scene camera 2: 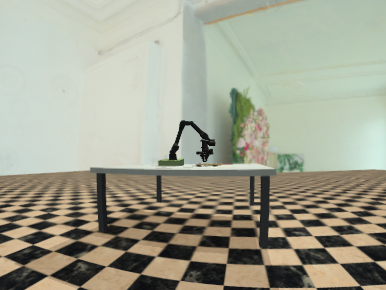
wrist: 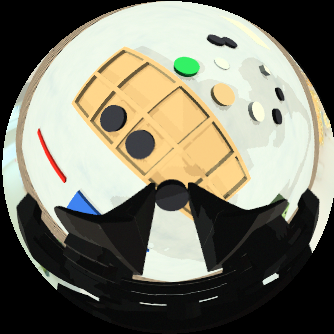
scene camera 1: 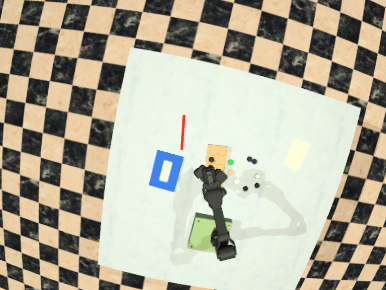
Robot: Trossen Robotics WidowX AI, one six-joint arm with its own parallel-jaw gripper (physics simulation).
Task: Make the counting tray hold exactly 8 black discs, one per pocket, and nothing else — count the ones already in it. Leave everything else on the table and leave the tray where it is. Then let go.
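Note:
The tan counting tray (scene camera 1: 222,151) (wrist: 180,107) lies flat, with one black disc (scene camera 1: 211,159) (wrist: 113,118) in a pocket and another black disc (wrist: 140,144) in the adjacent pocket. My gripper (scene camera 2: 204,160) (wrist: 171,186) is shut on a black disc (wrist: 171,190), which overlaps the tray's near left edge in the wrist view. The gripper is low over the tray; the arm hides the tray's near part in scene camera 1. Loose black discs are a close pair (scene camera 1: 251,160) (wrist: 222,41) and two separate ones, one (scene camera 1: 257,185) (wrist: 279,94) and another (scene camera 1: 245,188) (wrist: 277,116).
Right of the tray lie a green disc (scene camera 1: 230,162) (wrist: 186,66), a tan disc (scene camera 1: 230,172) (wrist: 223,94), cream discs (scene camera 1: 236,181) (wrist: 256,111) and a small pale piece (scene camera 1: 257,176). Left are a red stick (scene camera 1: 183,132) (wrist: 51,157) and a blue frame (scene camera 1: 156,170). A cream sheet (scene camera 1: 296,154) lies far right.

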